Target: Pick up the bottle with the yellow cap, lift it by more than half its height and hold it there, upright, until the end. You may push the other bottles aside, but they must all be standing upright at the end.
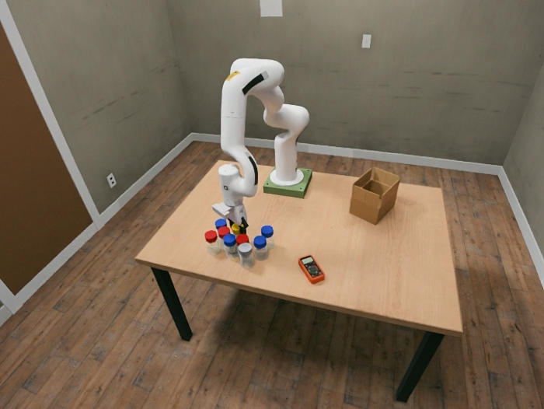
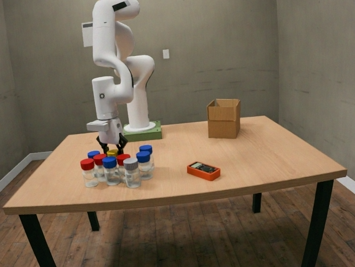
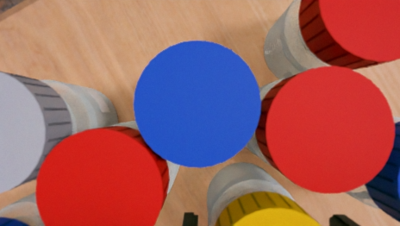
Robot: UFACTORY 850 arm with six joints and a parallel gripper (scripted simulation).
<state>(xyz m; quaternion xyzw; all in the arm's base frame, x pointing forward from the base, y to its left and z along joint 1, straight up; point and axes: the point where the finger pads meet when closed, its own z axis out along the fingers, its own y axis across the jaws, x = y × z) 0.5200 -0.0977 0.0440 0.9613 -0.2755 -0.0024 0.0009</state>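
My hand is 4 cm above the yellow-capped bottle. The rest, counted from my hand: orange multimeter (35 cm to the left, 9 cm ahead, 8 cm below); grey-capped bottle (12 cm ahead, 8 cm to the left, 4 cm below).
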